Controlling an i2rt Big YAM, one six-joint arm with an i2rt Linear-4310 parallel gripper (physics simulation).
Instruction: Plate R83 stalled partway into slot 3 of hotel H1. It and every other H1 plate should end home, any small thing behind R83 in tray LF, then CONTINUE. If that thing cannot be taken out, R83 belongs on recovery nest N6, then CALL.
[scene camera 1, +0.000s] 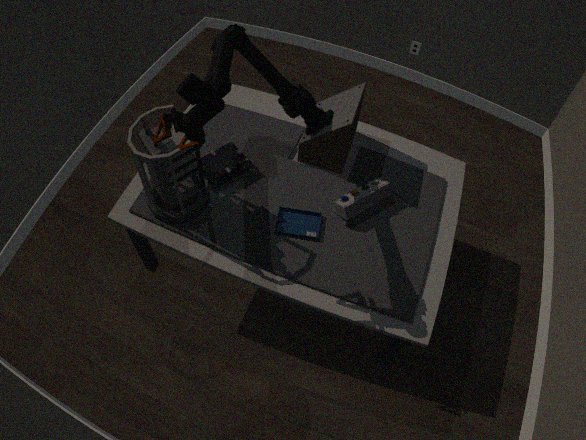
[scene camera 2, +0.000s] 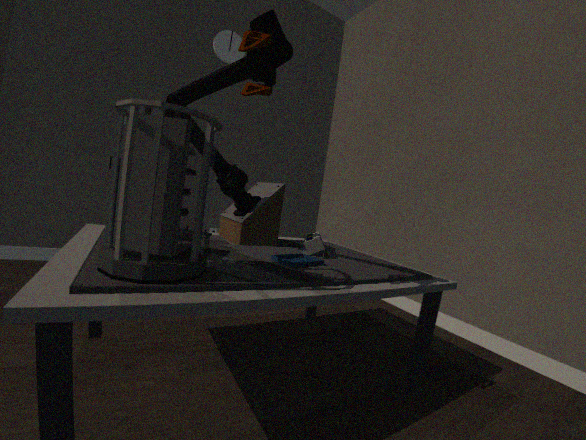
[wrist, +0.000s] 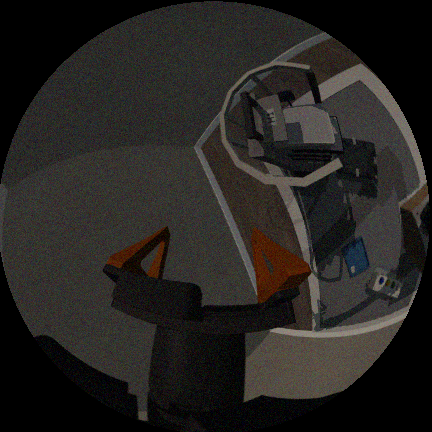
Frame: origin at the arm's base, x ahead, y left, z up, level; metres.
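Seen in the pictures: gripper, fingertip midpoint: (scene camera 1: 166, 144) (scene camera 2: 242, 73) (wrist: 209, 231); arm's base at its link origin: (scene camera 1: 320, 123) (scene camera 2: 248, 207).
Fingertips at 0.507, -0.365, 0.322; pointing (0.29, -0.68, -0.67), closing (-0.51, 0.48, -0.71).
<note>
Pixels of each thing's top centre, then the offset from my fingertips to it, as dx, dy, dz.
- Hotel H1 at its top centre: (wrist: 269, 103) (scene camera 2: 171, 108) (scene camera 1: 160, 125) -0.141, -0.103, -0.084
- blue tray at its top centre: (scene camera 2: 298, 257) (scene camera 1: 298, 221) (wrist: 356, 258) -0.135, +0.370, -0.457
- dark block with pale marks, top centre: (scene camera 2: 187, 228) (scene camera 1: 222, 157) (wrist: 359, 155) -0.305, +0.032, -0.398
- box with coloured buttons, top centre: (scene camera 1: 365, 191) (scene camera 2: 315, 233) -0.282, +0.581, -0.390
Hotel H1 (scene camera 1: 184, 167) (scene camera 2: 170, 200) (wrist: 278, 129) stands upright at the table's left end, inside a round cage. Its label shows dimly in the wrist view. Several shelf edges show on its side, but I cannot tell slot 3, plate R83 or any small thing behind it. A blue tray (scene camera 1: 299, 223) (scene camera 2: 298, 260) (wrist: 356, 257) with a small white label lies mid-table; its name is unreadable. A dark block with pale marks (scene camera 1: 227, 165) (wrist: 359, 165) lies beside the hotel; I cannot tell if it holds N6. My gripper (scene camera 1: 173, 137) (scene camera 2: 242, 71) (wrist: 209, 231) is open and empty, above the cage's height.
The cage's pale top ring (scene camera 1: 159, 156) (scene camera 2: 140, 102) (wrist: 270, 179) surrounds the hotel's upper part. A box with coloured buttons (scene camera 1: 362, 202) (scene camera 2: 315, 244) (wrist: 384, 282) stands right of the tray. The arm's base sits on a sloped wooden wedge (scene camera 1: 327, 150) (scene camera 2: 262, 220). The light is dim.
</note>
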